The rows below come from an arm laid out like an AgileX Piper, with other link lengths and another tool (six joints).
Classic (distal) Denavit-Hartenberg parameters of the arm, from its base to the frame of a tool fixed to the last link. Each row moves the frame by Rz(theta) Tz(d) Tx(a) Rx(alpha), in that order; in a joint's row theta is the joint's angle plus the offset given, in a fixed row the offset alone. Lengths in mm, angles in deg.
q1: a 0; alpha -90; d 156.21; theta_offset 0
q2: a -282.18; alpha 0; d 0; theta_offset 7.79
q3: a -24.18; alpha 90; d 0; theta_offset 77.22
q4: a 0; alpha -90; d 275.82; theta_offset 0
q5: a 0; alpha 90; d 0; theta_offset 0
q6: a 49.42; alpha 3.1; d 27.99; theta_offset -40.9
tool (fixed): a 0; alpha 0; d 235.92; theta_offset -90
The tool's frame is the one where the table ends.
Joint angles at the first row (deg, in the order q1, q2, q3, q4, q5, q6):
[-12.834, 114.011, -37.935, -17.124, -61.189, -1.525]
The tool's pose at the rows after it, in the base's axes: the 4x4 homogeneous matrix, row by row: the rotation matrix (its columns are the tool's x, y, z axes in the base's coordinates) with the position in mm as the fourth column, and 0 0 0 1 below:
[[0.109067, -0.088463, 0.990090, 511.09], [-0.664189, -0.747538, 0.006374, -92.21], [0.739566, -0.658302, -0.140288, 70.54], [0, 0, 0, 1]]
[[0.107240, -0.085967, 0.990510, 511.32], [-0.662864, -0.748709, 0.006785, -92.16], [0.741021, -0.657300, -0.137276, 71.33], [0, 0, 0, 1]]
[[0.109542, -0.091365, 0.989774, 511.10], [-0.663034, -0.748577, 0.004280, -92.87], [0.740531, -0.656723, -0.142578, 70.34], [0, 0, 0, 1]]
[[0.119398, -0.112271, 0.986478, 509.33], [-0.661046, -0.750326, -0.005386, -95.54], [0.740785, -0.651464, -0.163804, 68.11], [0, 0, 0, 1]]
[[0.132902, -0.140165, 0.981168, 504.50], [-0.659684, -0.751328, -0.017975, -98.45], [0.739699, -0.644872, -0.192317, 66.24], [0, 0, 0, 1]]
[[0.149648, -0.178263, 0.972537, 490.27], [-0.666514, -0.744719, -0.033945, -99.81], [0.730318, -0.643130, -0.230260, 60.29], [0, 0, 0, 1]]
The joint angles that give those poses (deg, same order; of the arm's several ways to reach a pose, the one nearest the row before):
[-12.835, 114.391, -37.936, -17.124, -61.814, -1.631]
[-12.835, 114.402, -37.935, -17.125, -61.997, -1.744]
[-12.835, 114.341, -37.988, -17.017, -61.569, -1.734]
[-12.834, 113.658, -37.987, -16.634, -59.631, -1.836]
[-12.834, 112.252, -37.462, -16.142, -57.055, -1.910]
[-12.782, 110.254, -35.065, -15.200, -55.147, -1.909]

